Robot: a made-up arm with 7 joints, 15 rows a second.
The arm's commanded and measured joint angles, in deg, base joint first. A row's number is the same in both.
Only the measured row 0 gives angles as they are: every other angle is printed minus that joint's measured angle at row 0.
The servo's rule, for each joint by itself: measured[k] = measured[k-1] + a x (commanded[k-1-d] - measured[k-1]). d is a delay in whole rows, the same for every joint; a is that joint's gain. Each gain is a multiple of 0.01, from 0.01 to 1. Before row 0 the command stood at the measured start. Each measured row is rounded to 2 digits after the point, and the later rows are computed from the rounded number. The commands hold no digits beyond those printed.
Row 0, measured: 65.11 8.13 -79.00 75.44 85.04 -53.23 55.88
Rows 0 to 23, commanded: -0.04 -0.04 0.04 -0.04 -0.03 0.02 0.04; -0.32 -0.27 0.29 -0.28 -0.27 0.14 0.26; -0.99 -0.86 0.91 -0.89 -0.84 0.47 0.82; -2.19 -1.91 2.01 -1.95 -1.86 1.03 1.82; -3.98 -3.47 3.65 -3.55 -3.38 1.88 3.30; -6.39 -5.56 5.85 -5.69 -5.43 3.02 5.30; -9.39 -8.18 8.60 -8.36 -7.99 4.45 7.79; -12.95 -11.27 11.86 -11.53 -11.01 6.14 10.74; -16.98 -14.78 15.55 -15.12 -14.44 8.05 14.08; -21.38 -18.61 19.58 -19.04 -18.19 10.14 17.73; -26.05 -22.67 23.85 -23.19 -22.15 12.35 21.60; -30.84 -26.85 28.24 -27.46 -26.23 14.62 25.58; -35.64 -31.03 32.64 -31.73 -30.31 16.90 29.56; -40.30 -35.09 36.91 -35.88 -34.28 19.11 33.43; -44.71 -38.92 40.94 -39.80 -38.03 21.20 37.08; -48.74 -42.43 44.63 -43.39 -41.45 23.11 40.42; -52.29 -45.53 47.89 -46.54 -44.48 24.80 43.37; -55.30 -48.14 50.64 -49.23 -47.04 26.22 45.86; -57.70 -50.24 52.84 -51.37 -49.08 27.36 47.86; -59.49 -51.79 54.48 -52.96 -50.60 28.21 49.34; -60.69 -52.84 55.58 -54.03 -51.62 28.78 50.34; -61.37 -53.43 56.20 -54.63 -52.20 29.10 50.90; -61.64 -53.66 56.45 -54.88 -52.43 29.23 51.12; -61.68 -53.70 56.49 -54.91 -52.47 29.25 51.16
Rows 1 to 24, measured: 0.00 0.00 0.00 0.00 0.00 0.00 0.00; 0.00 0.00 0.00 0.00 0.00 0.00 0.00; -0.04 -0.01 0.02 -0.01 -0.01 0.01 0.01; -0.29 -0.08 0.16 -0.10 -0.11 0.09 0.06; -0.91 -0.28 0.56 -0.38 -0.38 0.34 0.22; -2.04 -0.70 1.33 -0.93 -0.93 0.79 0.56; -3.75 -1.42 2.56 -1.85 -1.84 1.50 1.14; -6.07 -2.50 4.30 -3.19 -3.17 2.49 2.01; -8.99 -3.98 6.58 -5.00 -4.95 3.76 3.22; -12.47 -5.88 9.38 -7.29 -7.19 5.31 4.80; -16.44 -8.19 12.65 -10.03 -9.87 7.09 6.75; -20.79 -10.90 16.32 -13.18 -12.95 9.07 9.06; -25.42 -13.96 20.31 -16.68 -16.35 11.20 11.69; -30.19 -17.31 24.51 -20.45 -20.01 13.42 14.61; -34.99 -20.88 28.82 -24.40 -23.82 15.68 17.75; -39.66 -24.57 33.11 -28.42 -27.69 17.91 21.04; -44.10 -28.30 37.26 -32.40 -31.52 20.05 24.41; -48.18 -31.97 41.17 -36.25 -35.19 22.04 27.77; -51.80 -35.50 44.73 -39.85 -38.63 23.83 31.05; -54.88 -38.79 47.86 -43.13 -41.74 25.38 34.16; -57.36 -41.77 50.50 -46.01 -44.46 26.67 37.04; -59.23 -44.38 52.61 -48.44 -46.73 27.67 39.62; -60.51 -46.58 54.18 -50.40 -48.54 28.39 41.87; -61.27 -48.36 55.25 -51.88 -49.89 28.85 43.77
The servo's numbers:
d 2
a 0.88 0.26 0.53 0.35 0.37 0.65 0.21

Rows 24 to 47, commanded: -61.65 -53.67 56.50 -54.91 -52.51 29.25 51.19; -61.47 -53.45 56.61 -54.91 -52.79 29.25 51.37; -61.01 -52.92 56.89 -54.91 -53.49 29.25 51.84; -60.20 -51.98 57.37 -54.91 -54.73 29.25 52.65; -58.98 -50.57 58.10 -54.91 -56.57 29.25 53.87; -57.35 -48.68 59.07 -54.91 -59.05 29.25 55.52; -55.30 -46.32 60.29 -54.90 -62.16 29.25 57.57; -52.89 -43.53 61.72 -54.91 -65.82 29.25 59.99; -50.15 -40.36 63.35 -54.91 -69.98 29.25 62.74; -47.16 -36.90 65.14 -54.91 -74.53 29.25 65.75; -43.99 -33.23 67.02 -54.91 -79.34 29.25 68.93; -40.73 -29.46 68.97 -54.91 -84.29 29.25 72.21; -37.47 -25.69 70.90 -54.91 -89.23 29.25 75.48; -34.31 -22.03 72.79 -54.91 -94.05 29.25 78.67; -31.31 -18.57 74.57 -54.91 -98.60 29.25 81.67; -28.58 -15.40 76.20 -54.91 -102.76 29.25 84.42; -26.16 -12.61 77.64 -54.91 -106.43 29.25 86.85; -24.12 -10.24 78.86 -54.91 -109.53 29.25 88.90; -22.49 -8.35 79.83 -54.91 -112.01 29.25 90.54; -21.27 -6.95 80.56 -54.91 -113.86 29.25 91.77; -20.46 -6.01 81.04 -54.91 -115.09 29.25 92.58; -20.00 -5.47 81.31 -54.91 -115.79 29.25 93.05; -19.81 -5.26 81.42 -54.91 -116.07 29.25 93.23; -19.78 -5.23 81.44 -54.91 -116.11 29.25 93.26
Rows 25 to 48, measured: -61.60 -49.74 55.89 -52.93 -50.83 29.10 45.31; -61.67 -50.77 56.21 -53.62 -51.44 29.20 46.54; -61.65 -51.52 56.36 -54.07 -51.84 29.23 47.52; -61.49 -52.02 56.49 -54.36 -52.19 29.24 48.33; -61.07 -52.25 56.70 -54.55 -52.67 29.25 49.07; -60.30 -52.18 57.06 -54.68 -53.43 29.25 49.82; -59.14 -51.76 57.61 -54.76 -54.59 29.25 50.67; -57.56 -50.96 58.38 -54.81 -56.24 29.25 51.69; -55.57 -49.75 59.39 -54.84 -58.43 29.25 52.92; -53.21 -48.13 60.62 -54.86 -61.16 29.25 54.40; -50.52 -46.11 62.07 -54.88 -64.42 29.25 56.15; -47.56 -43.72 63.70 -54.89 -68.16 29.25 58.17; -44.42 -40.99 65.46 -54.90 -72.30 29.25 60.43; -41.17 -37.99 67.32 -54.90 -76.74 29.25 62.90; -37.91 -34.79 69.22 -54.90 -81.36 29.25 65.54; -34.74 -31.47 71.11 -54.90 -86.06 29.25 68.30; -31.72 -28.12 72.94 -54.90 -90.70 29.25 71.11; -28.96 -24.81 74.67 -54.90 -95.16 29.25 73.91; -26.50 -21.64 76.24 -54.90 -99.33 29.25 76.63; -24.41 -18.68 77.63 -54.90 -103.10 29.25 79.21; -22.72 -15.99 78.80 -54.90 -106.40 29.25 81.59; -21.44 -13.64 79.73 -54.90 -109.16 29.25 83.73; -20.58 -11.66 80.42 -54.90 -111.35 29.25 85.59; -20.07 -10.05 80.89 -54.90 -112.99 29.25 87.16
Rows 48 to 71, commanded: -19.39 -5.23 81.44 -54.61 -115.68 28.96 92.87; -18.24 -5.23 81.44 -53.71 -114.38 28.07 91.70; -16.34 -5.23 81.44 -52.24 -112.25 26.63 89.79; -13.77 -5.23 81.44 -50.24 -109.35 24.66 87.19; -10.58 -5.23 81.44 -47.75 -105.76 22.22 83.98; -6.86 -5.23 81.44 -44.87 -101.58 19.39 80.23; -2.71 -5.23 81.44 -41.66 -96.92 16.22 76.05; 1.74 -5.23 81.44 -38.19 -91.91 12.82 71.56; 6.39 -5.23 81.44 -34.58 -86.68 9.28 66.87; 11.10 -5.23 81.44 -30.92 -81.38 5.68 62.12; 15.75 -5.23 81.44 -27.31 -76.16 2.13 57.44; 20.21 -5.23 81.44 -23.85 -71.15 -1.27 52.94; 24.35 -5.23 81.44 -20.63 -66.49 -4.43 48.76; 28.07 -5.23 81.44 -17.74 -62.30 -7.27 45.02; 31.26 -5.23 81.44 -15.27 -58.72 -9.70 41.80; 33.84 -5.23 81.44 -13.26 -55.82 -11.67 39.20; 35.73 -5.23 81.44 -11.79 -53.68 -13.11 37.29; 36.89 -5.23 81.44 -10.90 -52.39 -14.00 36.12; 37.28 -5.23 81.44 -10.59 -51.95 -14.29 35.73; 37.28 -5.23 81.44 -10.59 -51.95 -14.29 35.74; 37.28 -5.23 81.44 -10.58 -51.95 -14.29 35.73; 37.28 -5.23 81.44 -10.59 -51.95 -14.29 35.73; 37.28 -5.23 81.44 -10.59 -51.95 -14.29 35.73; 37.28 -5.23 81.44 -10.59 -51.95 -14.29 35.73
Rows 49 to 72, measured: -19.84 -8.80 81.17 -54.90 -114.13 29.25 88.43; -19.79 -7.87 81.31 -54.90 -114.86 29.25 89.44; -19.44 -7.18 81.38 -54.80 -115.16 29.06 90.16; -18.38 -6.67 81.41 -54.42 -114.87 28.42 90.48; -16.58 -6.30 81.43 -53.66 -113.90 27.26 90.34; -14.11 -6.02 81.44 -52.46 -112.22 25.57 89.68; -11.00 -5.81 81.44 -50.81 -109.83 23.39 88.48; -7.36 -5.66 81.44 -48.73 -106.78 20.79 86.75; -3.27 -5.55 81.44 -46.26 -103.13 17.82 84.50; 1.14 -5.47 81.44 -43.44 -98.98 14.57 81.78; 5.76 -5.41 81.44 -40.34 -94.43 11.13 78.65; 10.46 -5.36 81.44 -37.04 -89.60 7.59 75.18; 15.12 -5.33 81.44 -33.63 -84.63 4.04 71.45; 19.60 -5.30 81.44 -30.21 -79.64 0.59 67.56; 23.78 -5.28 81.44 -26.86 -74.77 -2.67 63.61; 27.56 -5.27 81.44 -23.67 -70.16 -5.66 59.71; 30.82 -5.26 81.44 -20.73 -65.93 -8.29 55.95; 33.48 -5.25 81.44 -18.12 -62.19 -10.49 52.43; 35.46 -5.24 81.44 -15.90 -59.04 -12.19 49.25; 36.72 -5.24 81.44 -14.15 -56.58 -13.37 46.49; 37.21 -5.24 81.44 -12.90 -54.87 -13.97 44.23; 37.27 -5.24 81.44 -12.09 -53.79 -14.18 42.45; 37.28 -5.24 81.44 -11.56 -53.11 -14.25 41.04; 37.28 -5.24 81.44 -11.22 -52.68 -14.28 39.92
